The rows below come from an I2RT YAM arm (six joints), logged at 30 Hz.
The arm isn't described. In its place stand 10 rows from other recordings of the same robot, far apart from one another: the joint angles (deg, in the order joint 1, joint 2, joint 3, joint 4, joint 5, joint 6), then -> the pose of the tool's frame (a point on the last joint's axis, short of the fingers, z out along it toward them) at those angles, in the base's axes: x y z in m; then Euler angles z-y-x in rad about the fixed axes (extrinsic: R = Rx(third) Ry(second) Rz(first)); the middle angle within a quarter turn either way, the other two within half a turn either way.
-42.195, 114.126, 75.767, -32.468, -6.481, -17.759 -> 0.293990 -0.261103 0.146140 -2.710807 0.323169 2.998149
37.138, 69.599, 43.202, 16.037, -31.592, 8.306 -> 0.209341 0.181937 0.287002 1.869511 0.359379 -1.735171
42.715, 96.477, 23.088, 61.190, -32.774, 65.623 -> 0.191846 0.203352 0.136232 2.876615 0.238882 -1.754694
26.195, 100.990, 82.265, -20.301, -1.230, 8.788 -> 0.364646 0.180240 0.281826 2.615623 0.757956 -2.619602
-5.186, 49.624, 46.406, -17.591, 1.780, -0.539 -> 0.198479 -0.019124 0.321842 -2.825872 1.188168 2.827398
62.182, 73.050, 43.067, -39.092, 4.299, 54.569 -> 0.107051 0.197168 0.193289 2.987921 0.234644 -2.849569
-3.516, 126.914, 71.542, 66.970, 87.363, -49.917 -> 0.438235 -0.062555 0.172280 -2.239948 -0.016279 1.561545
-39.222, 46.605, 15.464, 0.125, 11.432, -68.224 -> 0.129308 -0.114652 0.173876 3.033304 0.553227 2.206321
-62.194, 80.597, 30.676, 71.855, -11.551, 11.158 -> 0.137627 -0.245684 0.265792 -1.156259 0.644837 1.095136
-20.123, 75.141, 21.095, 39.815, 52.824, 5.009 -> 0.213052 -0.108272 0.182097 -1.725885 0.279468 1.725962
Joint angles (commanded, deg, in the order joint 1, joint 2, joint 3, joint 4, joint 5, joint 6), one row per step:
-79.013 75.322 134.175 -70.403 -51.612 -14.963
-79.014 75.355 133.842 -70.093 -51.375 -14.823
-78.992 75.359 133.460 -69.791 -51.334 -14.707
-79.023 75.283 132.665 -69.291 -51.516 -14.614
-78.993 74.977 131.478 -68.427 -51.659 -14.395
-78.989 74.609 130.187 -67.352 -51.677 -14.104
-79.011 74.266 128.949 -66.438 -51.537 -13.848
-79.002 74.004 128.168 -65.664 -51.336 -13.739
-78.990 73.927 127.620 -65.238 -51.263 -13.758
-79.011 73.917 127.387 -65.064 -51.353 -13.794
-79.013 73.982 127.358 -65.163 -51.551 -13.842
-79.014 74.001 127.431 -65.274 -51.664 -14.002
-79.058 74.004 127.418 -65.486 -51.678 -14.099
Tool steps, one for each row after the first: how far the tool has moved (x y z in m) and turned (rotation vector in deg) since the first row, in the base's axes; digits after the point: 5 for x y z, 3 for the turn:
0.00025 -0.00176 -0.00056 0.170 -0.006 -0.251
0.00059 -0.00334 -0.00122 0.353 -0.033 -0.283
0.00107 -0.00581 -0.00266 0.658 -0.069 -0.148
0.00161 -0.00796 -0.00432 0.874 -0.192 -0.006
0.00205 -0.01013 -0.00591 0.983 -0.354 -0.020
0.00237 -0.01235 -0.00774 1.185 -0.446 -0.211
0.00253 -0.01348 -0.00852 1.023 -0.506 -0.412
0.00284 -0.01504 -0.00948 1.047 -0.475 -0.469
0.00298 -0.01584 -0.00995 1.067 -0.466 -0.398
0.00315 -0.01633 -0.01032 1.223 -0.445 -0.201
0.00315 -0.01611 -0.01029 1.142 -0.384 -0.071
0.00305 -0.01615 -0.01068 1.280 -0.300 -0.090

